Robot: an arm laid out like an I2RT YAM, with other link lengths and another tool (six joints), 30 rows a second.
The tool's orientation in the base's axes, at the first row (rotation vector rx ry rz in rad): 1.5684 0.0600 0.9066
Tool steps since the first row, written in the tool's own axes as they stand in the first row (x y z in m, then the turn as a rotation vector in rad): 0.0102 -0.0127 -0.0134 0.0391 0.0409 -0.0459; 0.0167 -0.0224 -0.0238 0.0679 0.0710 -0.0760; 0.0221 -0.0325 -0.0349 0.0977 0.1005 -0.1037; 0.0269 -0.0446 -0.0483 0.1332 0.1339 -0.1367; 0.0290 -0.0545 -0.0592 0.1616 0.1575 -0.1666
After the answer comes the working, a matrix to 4 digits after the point.
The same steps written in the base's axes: 0.0051 0.0193 -0.0067 -0.0176 0.0483 0.0517; 0.0081 0.0335 -0.0125 -0.0284 0.0808 0.0900; 0.0100 0.0479 -0.0193 -0.0369 0.1120 0.1284; 0.0111 0.0642 -0.0282 -0.0463 0.1496 0.1728; 0.0108 0.0766 -0.0365 -0.0543 0.1833 0.2053
The tool's axes in the first row as the columns of a matrix, in the base's axes (rounded; the answer above uses it unrounded):
0.6886 -0.4501 0.5686
0.5211 -0.2381 -0.8196
0.5043 0.8606 0.0706

